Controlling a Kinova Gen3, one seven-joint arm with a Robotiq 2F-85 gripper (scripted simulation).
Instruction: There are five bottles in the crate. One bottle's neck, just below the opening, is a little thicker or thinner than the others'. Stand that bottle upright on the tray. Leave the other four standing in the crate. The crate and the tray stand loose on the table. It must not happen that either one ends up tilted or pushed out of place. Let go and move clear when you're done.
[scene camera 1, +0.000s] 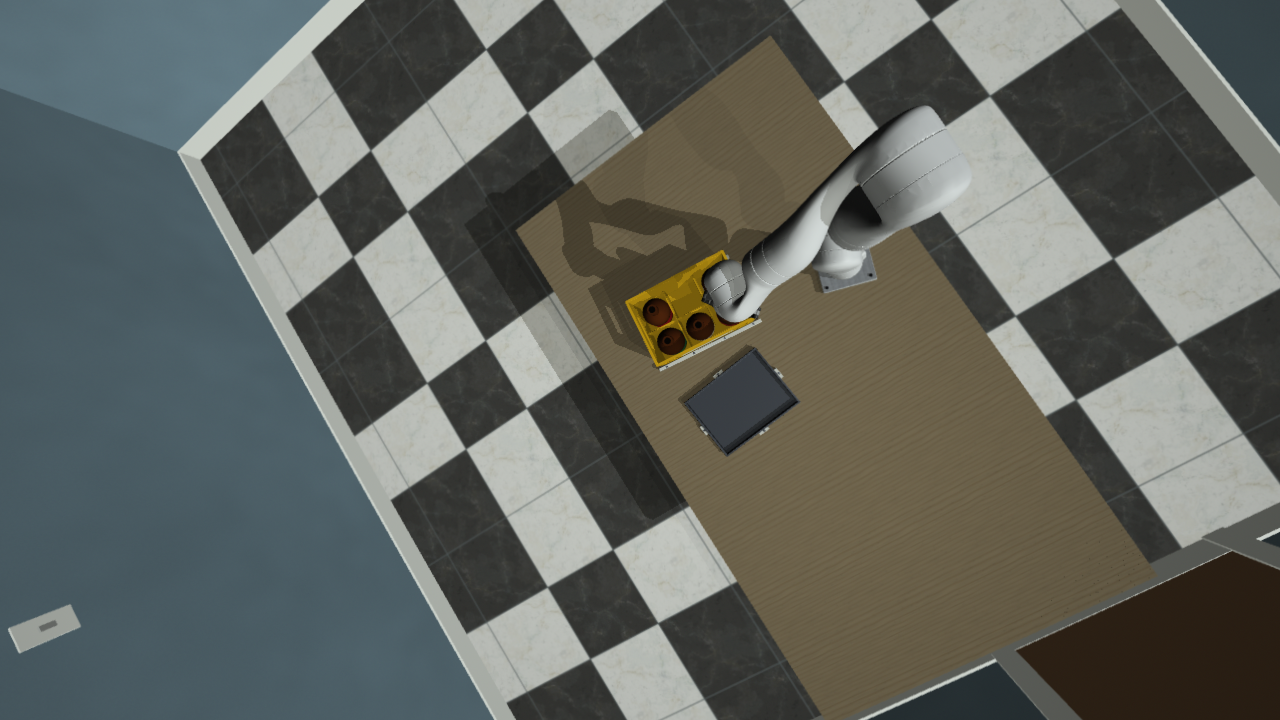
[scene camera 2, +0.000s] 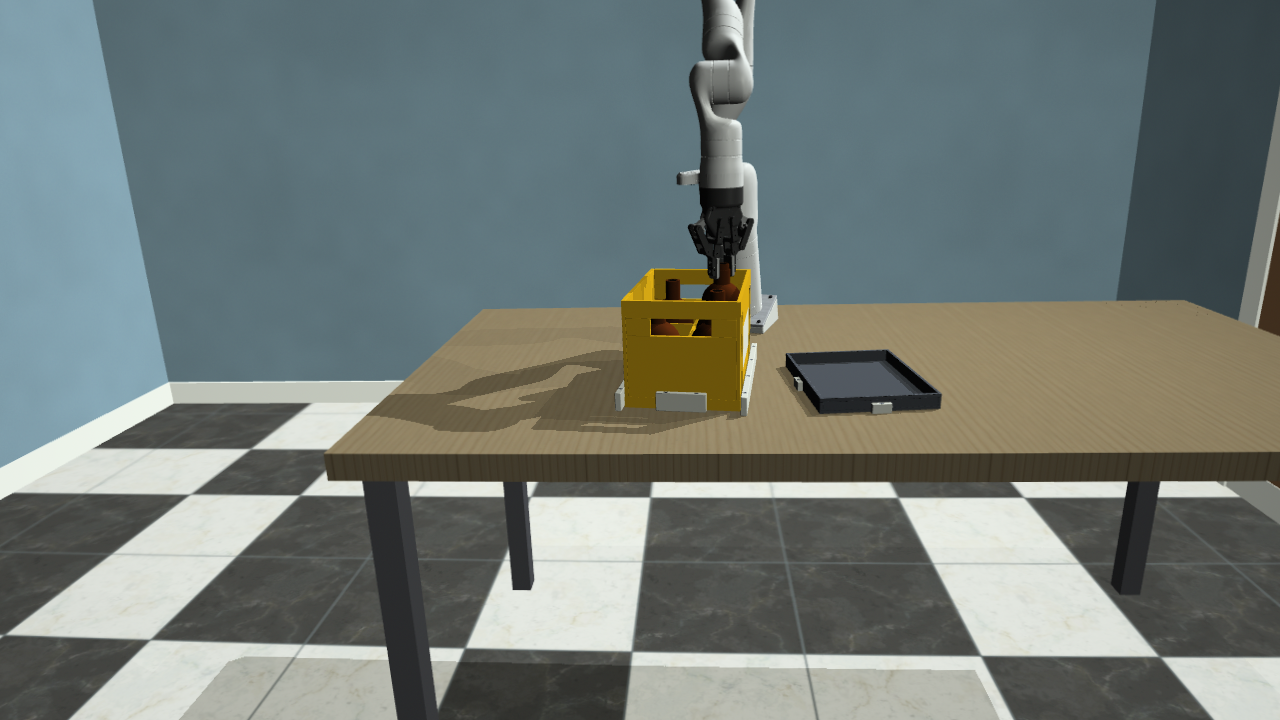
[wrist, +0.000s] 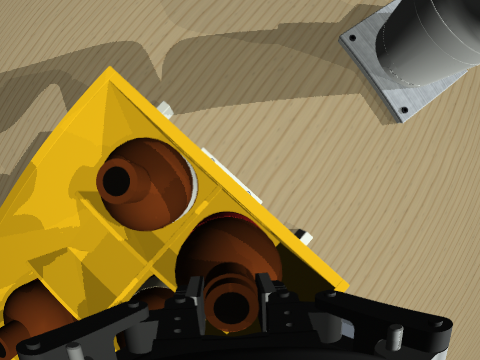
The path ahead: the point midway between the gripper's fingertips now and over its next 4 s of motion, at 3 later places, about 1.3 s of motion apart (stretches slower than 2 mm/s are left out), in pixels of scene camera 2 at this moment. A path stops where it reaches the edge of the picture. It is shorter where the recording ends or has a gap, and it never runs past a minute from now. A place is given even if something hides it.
My gripper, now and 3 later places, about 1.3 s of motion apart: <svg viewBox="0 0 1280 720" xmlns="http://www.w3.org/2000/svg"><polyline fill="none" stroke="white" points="721,277 721,272 721,254 721,245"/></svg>
